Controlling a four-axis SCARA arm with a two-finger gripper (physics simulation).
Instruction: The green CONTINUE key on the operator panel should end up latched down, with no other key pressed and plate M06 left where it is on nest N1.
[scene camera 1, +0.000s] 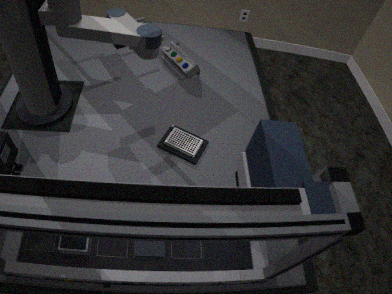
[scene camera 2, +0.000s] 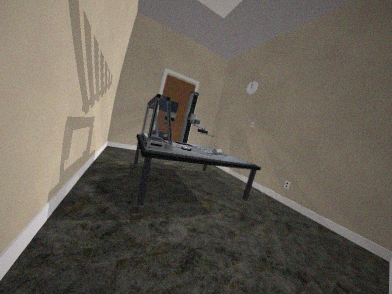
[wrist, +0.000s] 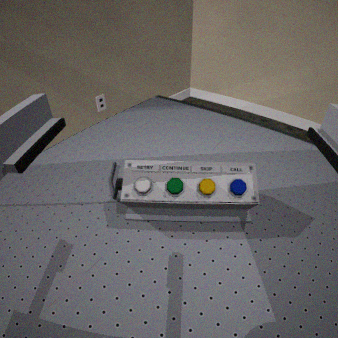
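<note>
The operator panel is a pale box on the table. Its green CONTINUE key sits between the white RETRY key and the yellow SKIP key; the blue CALL key is at the end. I cannot tell whether any key is down. My gripper is open and empty, its fingers wide apart at both sides of the wrist view, above the table and apart from the panel. The white plate M06 lies on the dark nest N1.
The arm's column stands at the left of scene camera 1. A framed enclosure crosses its front, with a blue box-shaped unit at the right. A cable is at the panel's RETRY end. The table edge lies behind the panel.
</note>
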